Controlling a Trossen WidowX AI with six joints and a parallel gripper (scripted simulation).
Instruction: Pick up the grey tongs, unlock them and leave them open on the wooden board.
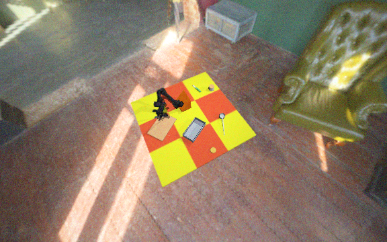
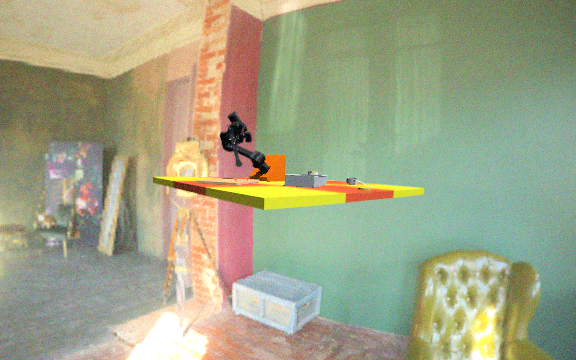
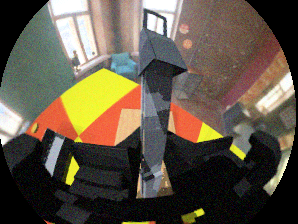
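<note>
Now: the wooden board 200 mm below my gripper tip and 10 mm behind it. Round my gripper tip: roasting tin (330 mm to the left, 290 mm ahead, 180 mm below).
</note>
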